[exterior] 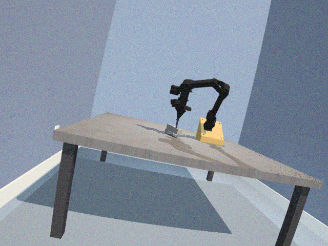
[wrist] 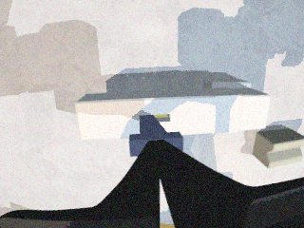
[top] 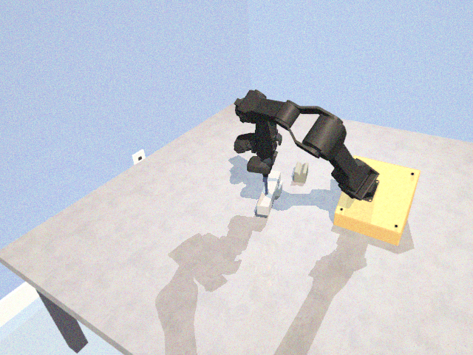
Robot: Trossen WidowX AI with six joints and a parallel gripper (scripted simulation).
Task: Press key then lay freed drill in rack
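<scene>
Right now the blue key is 3 cm below my gripper tip. Round my gripper tip: drill (1 cm ahead, 6 cm to the right, 8 cm below); then housing (1 cm ahead, 4 cm to the right, 9 cm below).
</scene>
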